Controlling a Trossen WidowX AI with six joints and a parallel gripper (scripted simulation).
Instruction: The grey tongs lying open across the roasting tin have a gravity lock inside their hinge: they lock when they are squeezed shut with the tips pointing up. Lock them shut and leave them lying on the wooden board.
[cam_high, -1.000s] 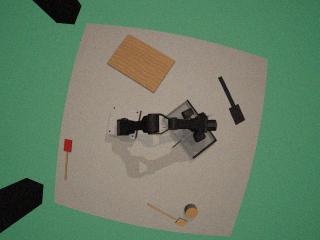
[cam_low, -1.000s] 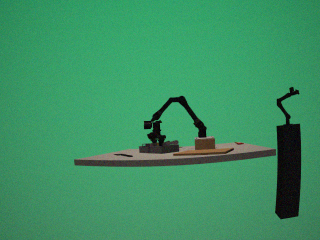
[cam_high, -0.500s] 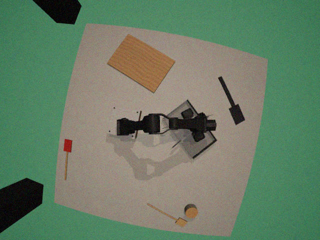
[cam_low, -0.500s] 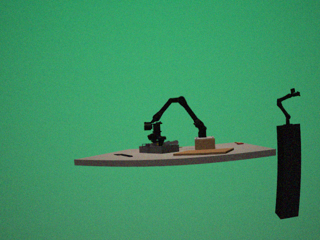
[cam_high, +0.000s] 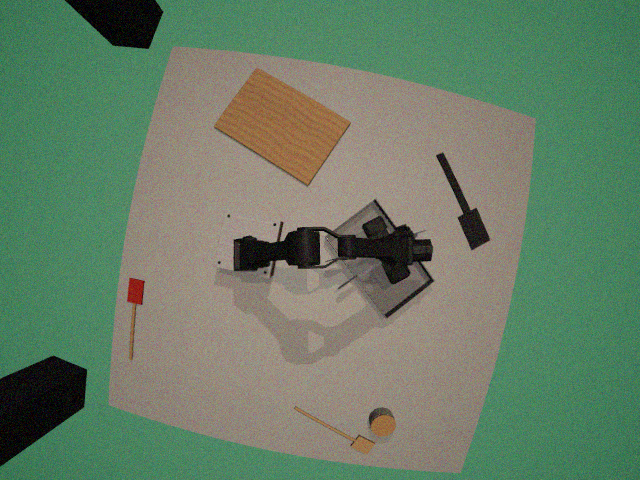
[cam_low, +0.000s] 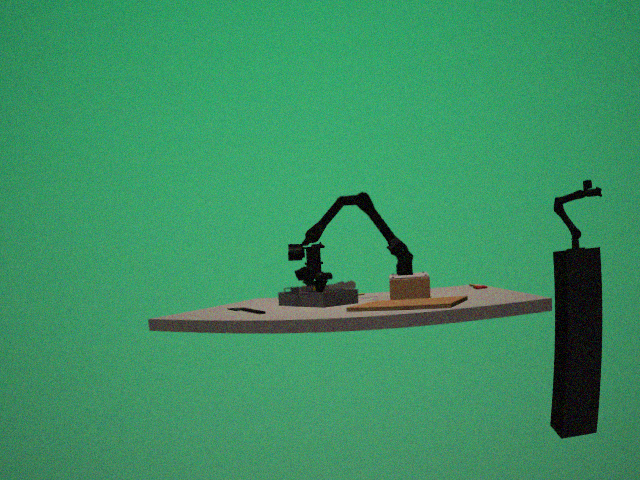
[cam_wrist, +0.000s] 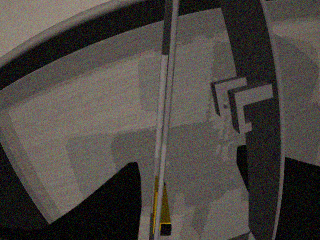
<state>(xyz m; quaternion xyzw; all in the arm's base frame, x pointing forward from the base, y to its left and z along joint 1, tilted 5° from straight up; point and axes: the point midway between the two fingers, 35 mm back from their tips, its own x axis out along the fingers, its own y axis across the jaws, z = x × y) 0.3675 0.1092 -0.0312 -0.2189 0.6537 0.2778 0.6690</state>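
My gripper tip is 30 mm to the left of the roasting tin. Round my gripper tip: wooden board: 390 mm behind, 310 mm to the left, 20 mm below; black spatula: 230 mm ahead, 200 mm to the left, 30 mm below; yellow mark: 20 mm to the left, 40 mm above.
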